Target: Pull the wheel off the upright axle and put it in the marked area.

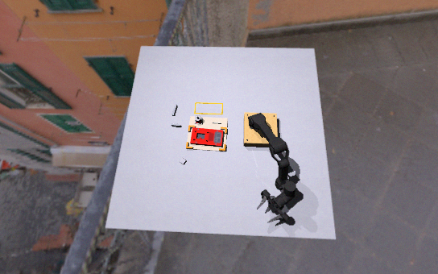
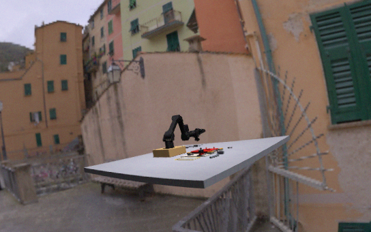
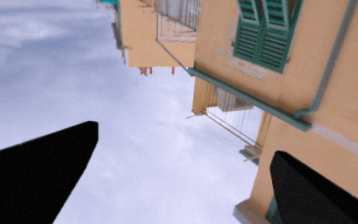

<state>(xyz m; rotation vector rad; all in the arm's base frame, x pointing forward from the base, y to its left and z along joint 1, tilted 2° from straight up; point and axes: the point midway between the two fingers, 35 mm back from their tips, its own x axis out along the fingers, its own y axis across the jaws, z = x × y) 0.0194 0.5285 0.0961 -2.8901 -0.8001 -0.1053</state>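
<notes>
My gripper tip is now 64 cm to the left of the wheel, 30 cm short of it and 11 cm above it.
</notes>
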